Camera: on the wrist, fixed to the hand. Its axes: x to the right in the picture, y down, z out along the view.
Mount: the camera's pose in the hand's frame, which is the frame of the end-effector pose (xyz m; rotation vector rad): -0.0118 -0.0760 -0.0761 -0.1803 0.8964 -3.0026
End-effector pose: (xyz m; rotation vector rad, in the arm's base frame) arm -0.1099 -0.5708 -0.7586 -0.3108 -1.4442 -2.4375
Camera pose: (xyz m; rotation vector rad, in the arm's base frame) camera -0.1286 -0.6015 -0.8606 -1.6050 0.0312 0.4497
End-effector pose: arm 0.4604 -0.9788 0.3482 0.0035 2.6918 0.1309
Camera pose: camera 0.4396 -1.0617 0.4145 2.6323 -0.1735 0.4272
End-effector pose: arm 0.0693 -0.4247 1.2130 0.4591 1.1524 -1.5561
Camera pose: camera -0.0163 -0.3589 1.2202 0.6727 -0.8269 0.9571
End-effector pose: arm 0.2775 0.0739 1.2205 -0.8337 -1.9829 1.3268
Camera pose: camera 0.3304 0.0844 1.3143 1.2479 -0.5495 -0.9477
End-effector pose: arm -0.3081 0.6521 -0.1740 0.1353 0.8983 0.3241
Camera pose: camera -0.3580 0.5750 -0.2313 -1.5670 0.9458 -2.4773
